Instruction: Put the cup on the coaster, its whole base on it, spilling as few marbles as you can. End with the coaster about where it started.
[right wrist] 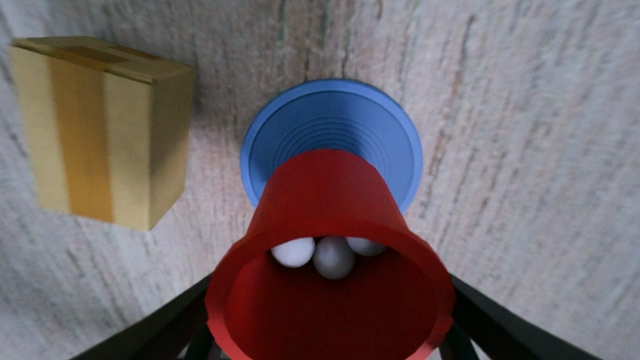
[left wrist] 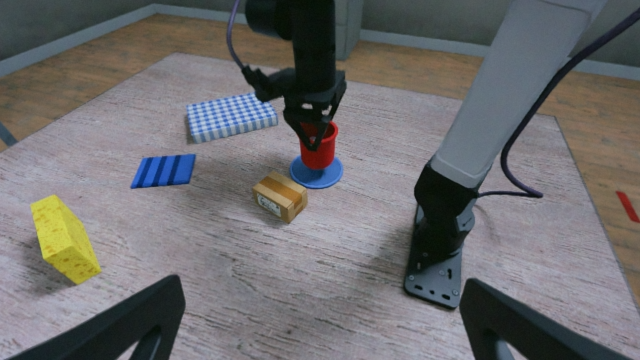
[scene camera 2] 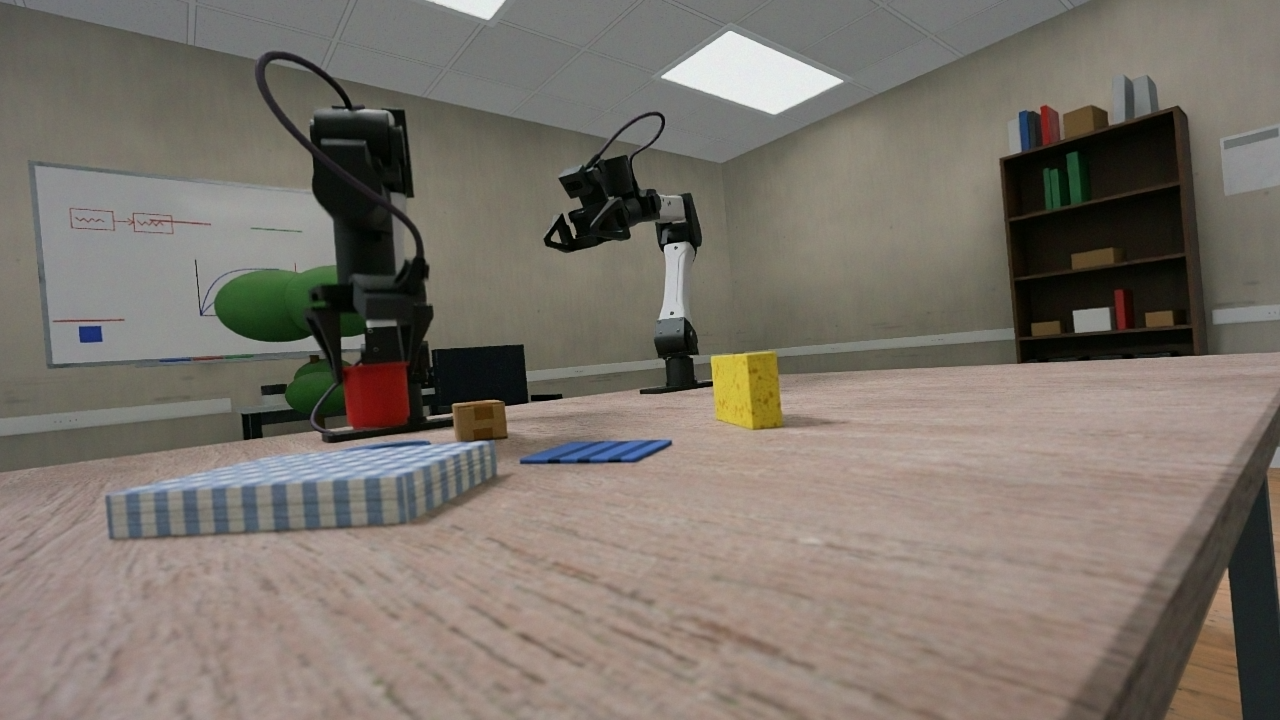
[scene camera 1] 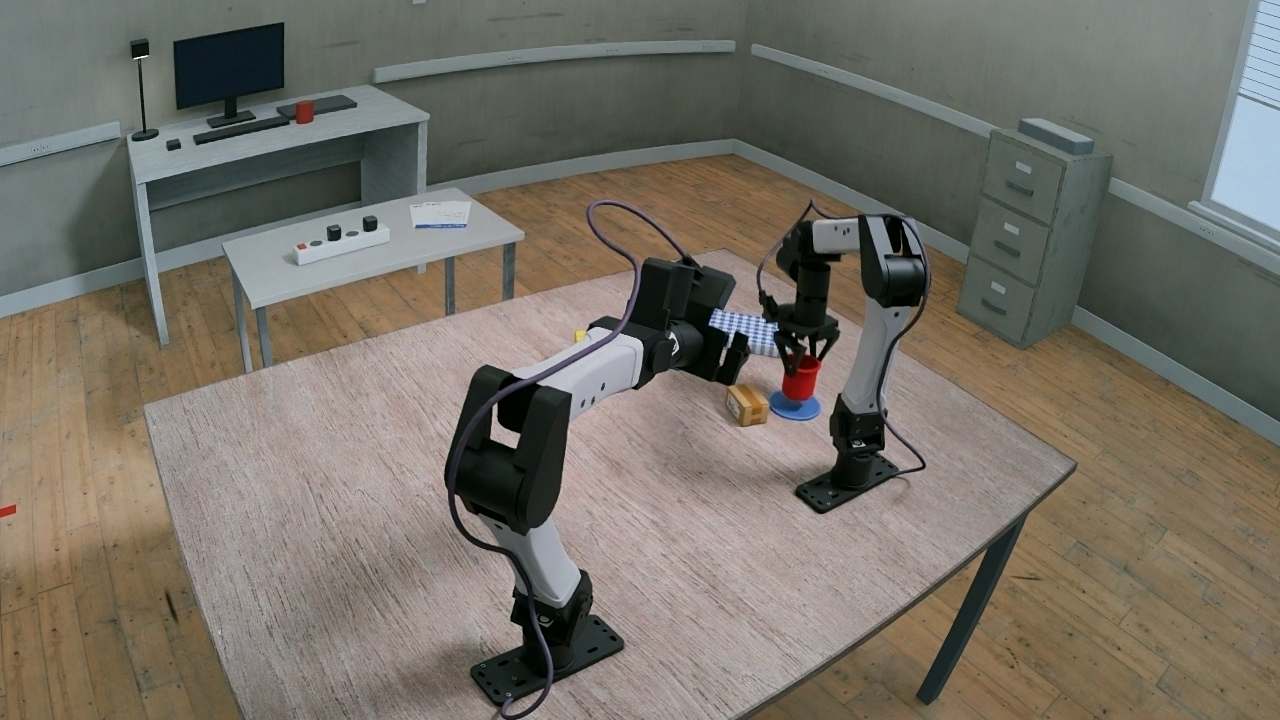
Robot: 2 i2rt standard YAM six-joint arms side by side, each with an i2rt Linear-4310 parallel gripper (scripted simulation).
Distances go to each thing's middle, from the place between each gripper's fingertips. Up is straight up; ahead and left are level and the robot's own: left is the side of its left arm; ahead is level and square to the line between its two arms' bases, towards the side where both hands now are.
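Counting from my right hand, I find the red cup (scene camera 2: pixel 376 398) 20 mm below it, the round blue coaster (scene camera 1: pixel 797 411) 80 mm below it, and the blue striped cloth (scene camera 2: pixel 601 451) 80 mm below it, 280 mm ahead of it and 70 mm to the left of it. Going by their middles, of the things named here the red cup is the nearest to my right hand.
Counting from my left hand (scene camera 1: pixel 718 342), I find the red cup 230 mm below it, 90 mm ahead of it and 350 mm to the right of it. The round blue coaster is 280 mm below my left hand, 90 mm ahead of it and 350 mm to the right of it, and the blue striped cloth is 280 mm below my left hand, 360 mm ahead of it and 280 mm to the right of it.
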